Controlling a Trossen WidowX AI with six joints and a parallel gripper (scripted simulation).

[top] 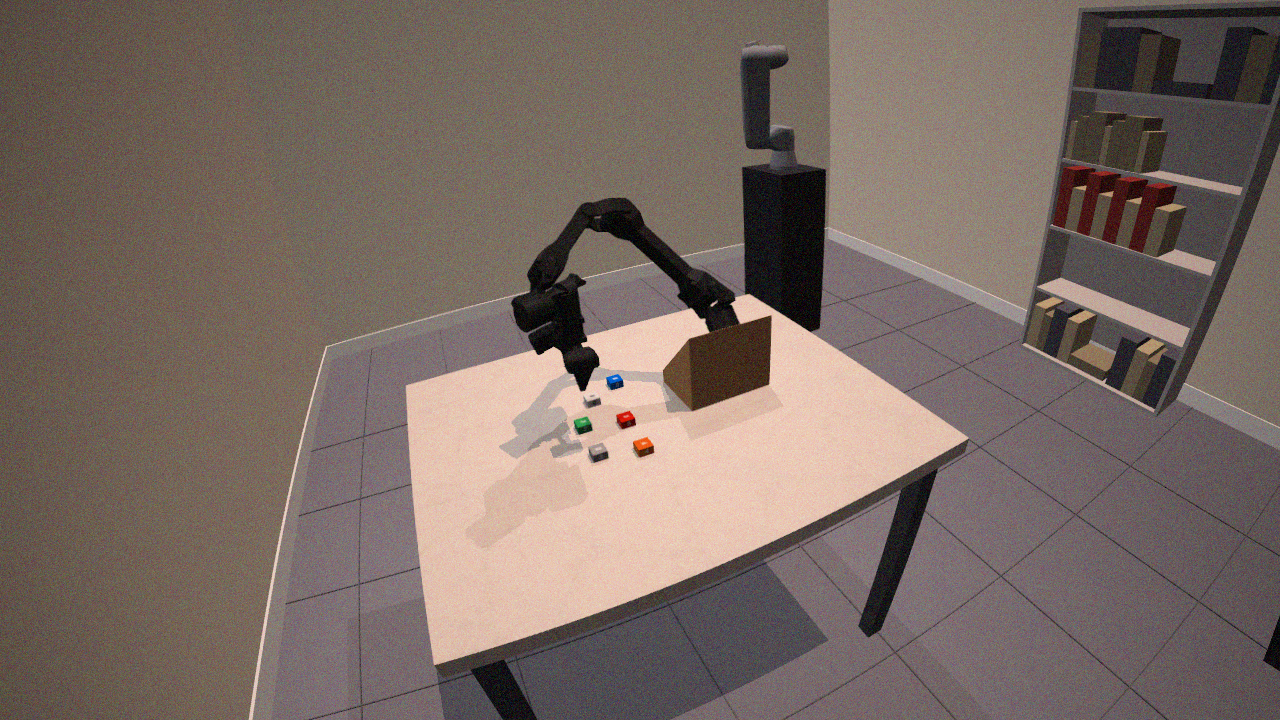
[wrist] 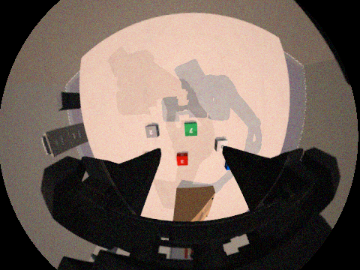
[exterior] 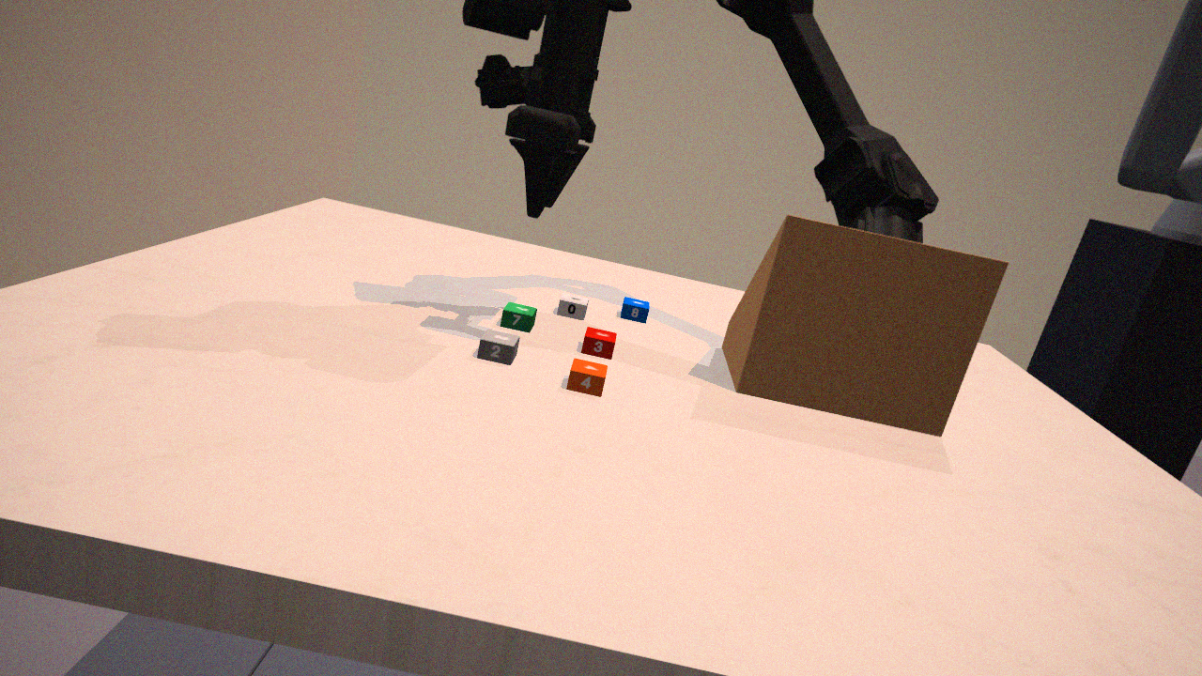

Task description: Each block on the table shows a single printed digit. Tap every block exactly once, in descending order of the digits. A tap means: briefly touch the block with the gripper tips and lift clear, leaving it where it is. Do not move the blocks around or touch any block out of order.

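My gripper tip is now 13 cm to the left of the blue 8 block, 13 cm past it and 12 cm above it. Also, from my gripper tip: red block: 12 cm below, 9 cm behind, 3 cm to the left; then green block: 12 cm below, 1 cm to the right; then grey block: 12 cm below, 10 cm to the left, 1 cm ahead.
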